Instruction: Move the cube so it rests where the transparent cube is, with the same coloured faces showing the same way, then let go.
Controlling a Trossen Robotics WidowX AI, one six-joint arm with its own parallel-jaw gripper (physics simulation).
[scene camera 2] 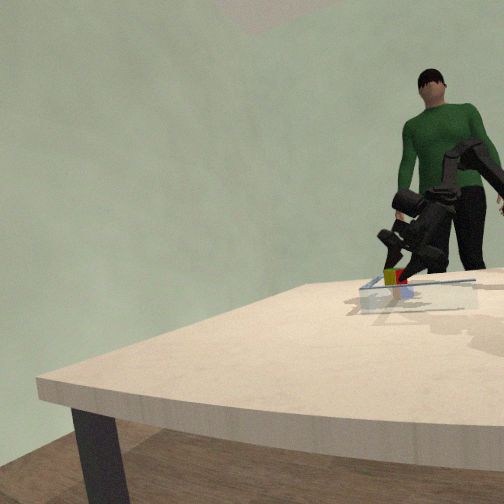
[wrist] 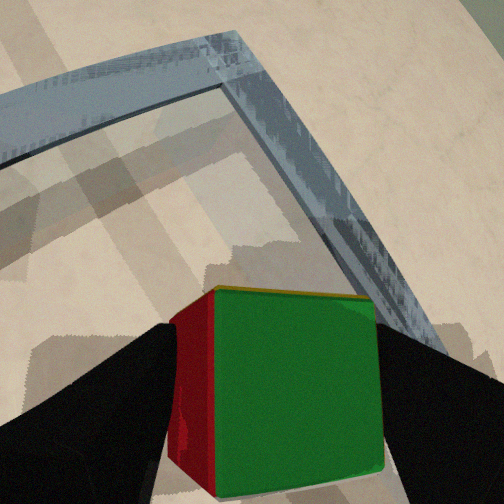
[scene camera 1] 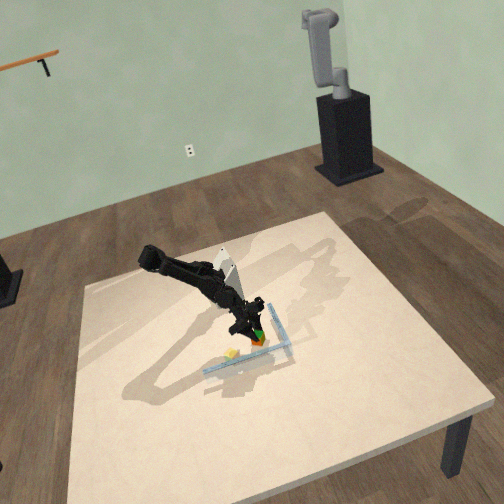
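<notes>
My gripper point(scene camera 1: 256, 331) is shut on the cube point(wrist: 280, 390), its black fingers pressed on both sides. In the wrist view the cube shows a green face toward the camera, a red face at left and a thin yellow edge on top. The cube also shows in scene camera 1 point(scene camera 1: 258, 336) and scene camera 2 point(scene camera 2: 395, 276), held just above the table. A small pale yellow patch point(scene camera 1: 232, 353) lies on the table left of the gripper; I cannot tell whether it is the transparent cube.
A translucent blue L-shaped rail point(scene camera 1: 268, 345) lies on the table around the gripper; it also shows in the wrist view point(wrist: 310, 170). A second robot on a black pedestal point(scene camera 1: 345, 130) stands behind the table. A person in green point(scene camera 2: 445, 160) stands beyond the table.
</notes>
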